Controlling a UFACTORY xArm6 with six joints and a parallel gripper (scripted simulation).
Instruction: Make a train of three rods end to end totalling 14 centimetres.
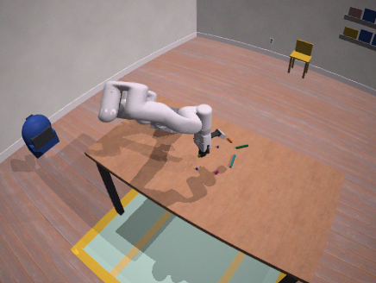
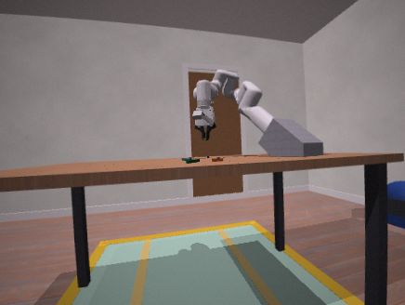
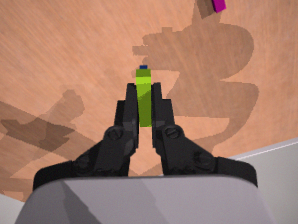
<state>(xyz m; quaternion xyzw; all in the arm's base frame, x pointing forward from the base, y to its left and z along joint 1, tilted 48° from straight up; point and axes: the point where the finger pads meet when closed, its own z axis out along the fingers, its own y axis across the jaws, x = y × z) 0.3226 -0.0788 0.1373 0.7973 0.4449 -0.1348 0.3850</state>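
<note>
Now: the green rod 150 mm ahead of my hand, 250 mm to the left of it and 110 mm below it. From my hand the other things lie so: turquoise rod (140 mm ahead, 110 mm to the left, 110 mm below); then lime rod (20 mm below); then magenta rod (90 mm ahead, 110 mm below).
</note>
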